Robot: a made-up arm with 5 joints.
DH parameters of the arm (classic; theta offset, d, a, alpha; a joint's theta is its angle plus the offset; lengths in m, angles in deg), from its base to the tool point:
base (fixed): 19.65 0 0.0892 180
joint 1: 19.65 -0.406 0.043 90
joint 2: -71.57 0 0.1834 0
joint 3: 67.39 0 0.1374 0
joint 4: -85.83 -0.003 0.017 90
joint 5: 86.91 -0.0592 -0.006 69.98
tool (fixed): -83.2 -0.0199 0 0
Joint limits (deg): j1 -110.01..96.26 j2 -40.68..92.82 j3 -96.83..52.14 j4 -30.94..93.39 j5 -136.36..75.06
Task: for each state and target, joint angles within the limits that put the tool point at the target. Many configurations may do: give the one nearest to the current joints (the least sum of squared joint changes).
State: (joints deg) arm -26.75 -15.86 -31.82 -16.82 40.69
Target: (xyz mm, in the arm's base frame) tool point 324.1 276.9 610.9
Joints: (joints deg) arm -48.94 16.92 -24.33 -12.62 39.27
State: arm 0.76 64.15 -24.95 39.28 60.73
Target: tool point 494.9 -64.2 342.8
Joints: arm 9.84 71.78 -53.48 20.24 70.97
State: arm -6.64 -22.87 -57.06 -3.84 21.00
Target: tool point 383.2 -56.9 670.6
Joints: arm 13.52 13.22 -42.50 0.53 21.39
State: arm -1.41 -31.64 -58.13 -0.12 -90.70
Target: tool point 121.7 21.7 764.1
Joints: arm 32.65 -40.68 -35.67 28.84 -71.09
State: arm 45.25 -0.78 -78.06 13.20 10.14
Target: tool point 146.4 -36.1 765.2
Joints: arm 40.48 -21.48 -62.83 47.19 5.46
